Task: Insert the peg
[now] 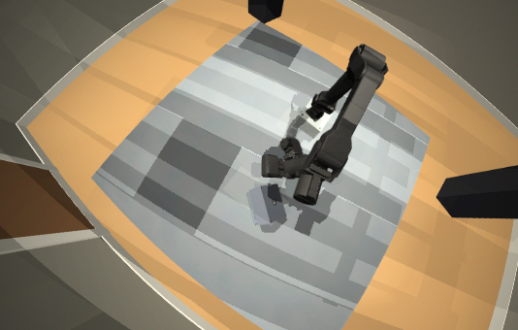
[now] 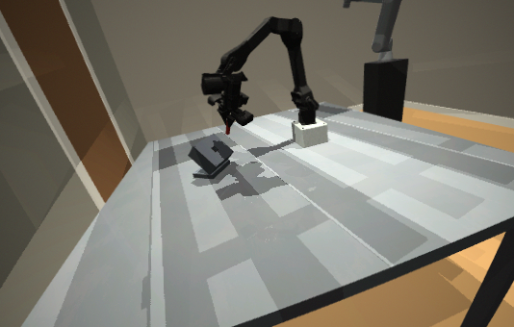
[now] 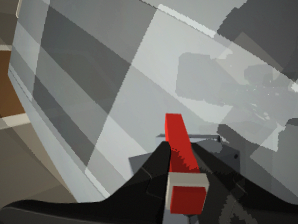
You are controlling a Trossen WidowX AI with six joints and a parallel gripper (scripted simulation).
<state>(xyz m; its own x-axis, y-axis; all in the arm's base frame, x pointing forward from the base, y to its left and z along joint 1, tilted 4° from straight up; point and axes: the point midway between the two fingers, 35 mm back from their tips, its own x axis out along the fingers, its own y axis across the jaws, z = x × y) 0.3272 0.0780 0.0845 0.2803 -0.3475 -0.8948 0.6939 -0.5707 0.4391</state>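
Right now the sloped grey panel is 8 cm ahead of my gripper tip, 8 cm to the left of it and 7 cm below it. Round my gripper tip: red square peg: 1 cm behind, 1 cm to the left, 1 cm above.
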